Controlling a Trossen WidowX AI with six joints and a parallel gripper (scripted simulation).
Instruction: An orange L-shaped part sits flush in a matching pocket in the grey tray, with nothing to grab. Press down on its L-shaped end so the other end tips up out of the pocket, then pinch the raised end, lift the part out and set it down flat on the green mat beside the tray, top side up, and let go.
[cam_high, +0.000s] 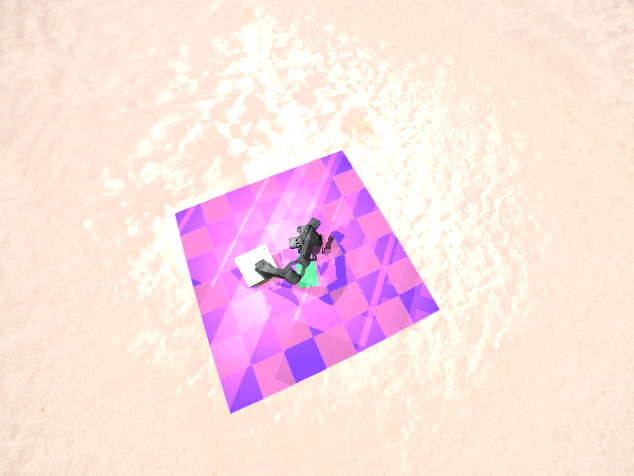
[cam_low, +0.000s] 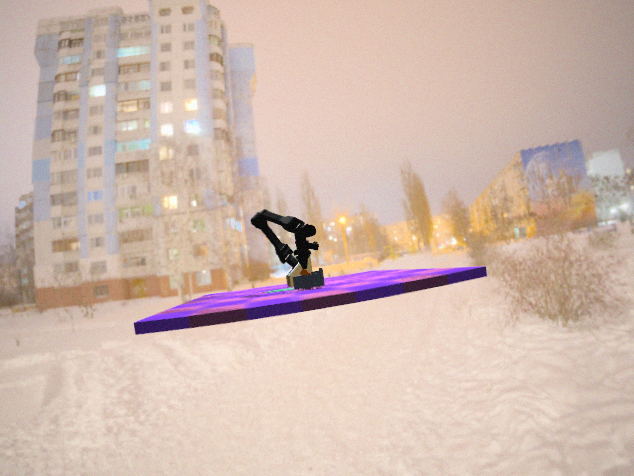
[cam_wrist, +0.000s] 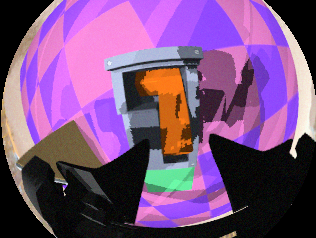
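Right now my gripper tip is 4 cm to the right of the orange L-shaped part and 5 cm above it. The rest, counted from my gripper tip: grey tray 1 cm behind, 2 cm to the left, 11 cm below; then green mat 8 cm behind, 13 cm to the right, 11 cm below.
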